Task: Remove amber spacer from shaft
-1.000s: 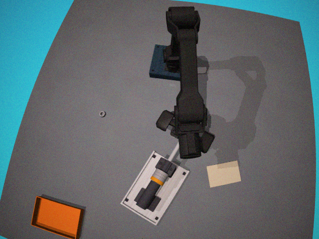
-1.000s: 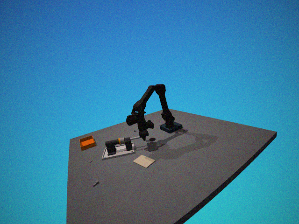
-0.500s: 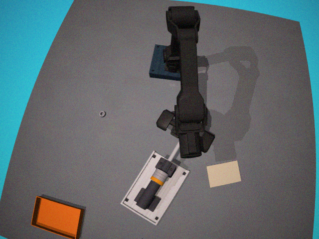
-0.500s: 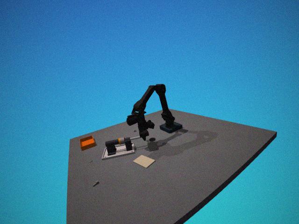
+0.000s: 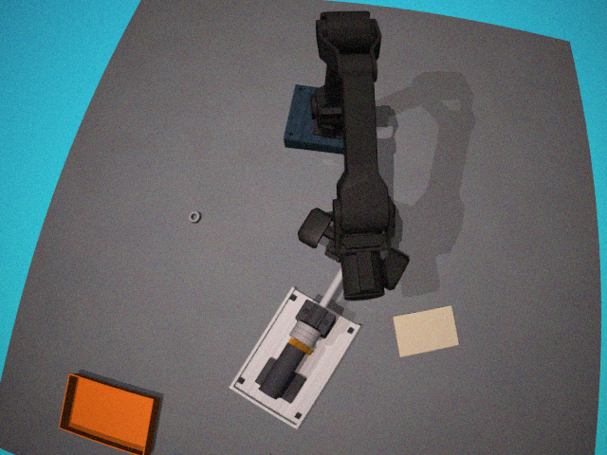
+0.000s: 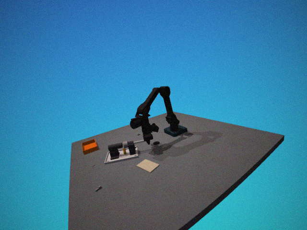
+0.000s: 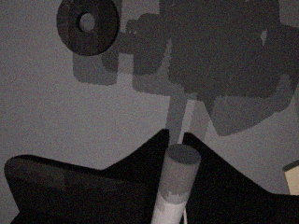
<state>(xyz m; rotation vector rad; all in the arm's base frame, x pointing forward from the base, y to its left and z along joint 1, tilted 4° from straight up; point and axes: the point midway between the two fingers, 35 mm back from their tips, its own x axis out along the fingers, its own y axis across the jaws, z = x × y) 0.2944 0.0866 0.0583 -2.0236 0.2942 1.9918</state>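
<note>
The shaft lies 80 mm ahead of my gripper tip, 30 mm to the right of it and 30 mm above it. From my gripper tip the other things lie so: pad (170 mm to the left, 100 mm ahead, 40 mm below); grey spacer (150 mm ahead, 50 mm to the right, 30 mm above); amber spacer (170 mm ahead, 60 mm to the right, 20 mm below).
</note>
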